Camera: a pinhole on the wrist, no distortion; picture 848 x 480 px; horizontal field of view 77.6 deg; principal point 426.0 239.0 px. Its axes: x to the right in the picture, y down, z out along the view. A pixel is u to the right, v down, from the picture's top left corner.
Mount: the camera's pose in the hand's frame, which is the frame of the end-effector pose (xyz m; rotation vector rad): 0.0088 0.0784 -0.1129 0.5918 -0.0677 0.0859
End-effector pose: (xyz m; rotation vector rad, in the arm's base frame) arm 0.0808 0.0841 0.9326 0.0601 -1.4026 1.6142
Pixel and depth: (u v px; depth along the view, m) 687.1 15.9 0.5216
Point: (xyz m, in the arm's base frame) 0.0755 0.0275 1.4433
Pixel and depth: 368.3 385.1 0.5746
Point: -0.0247 -0.3356 1.1141
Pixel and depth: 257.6 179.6 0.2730
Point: 0.1506 -0.0501 0.9899
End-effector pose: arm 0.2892 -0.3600 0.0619 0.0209 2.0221 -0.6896
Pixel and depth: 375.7 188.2 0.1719
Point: 0.3015 -0.3930 0.0799
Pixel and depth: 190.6 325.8 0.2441
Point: 0.4216 -0.4060 0.1291
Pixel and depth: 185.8 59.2 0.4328
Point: 0.4214 -0.6311 0.2963
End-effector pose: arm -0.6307 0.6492 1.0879 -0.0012 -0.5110 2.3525
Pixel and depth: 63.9 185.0 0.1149
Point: -0.5718 0.6130 1.0489
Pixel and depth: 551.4 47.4 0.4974
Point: -0.5296 0.8826 1.4221
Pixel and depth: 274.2 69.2 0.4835
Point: -0.3435 0.7126 1.3623
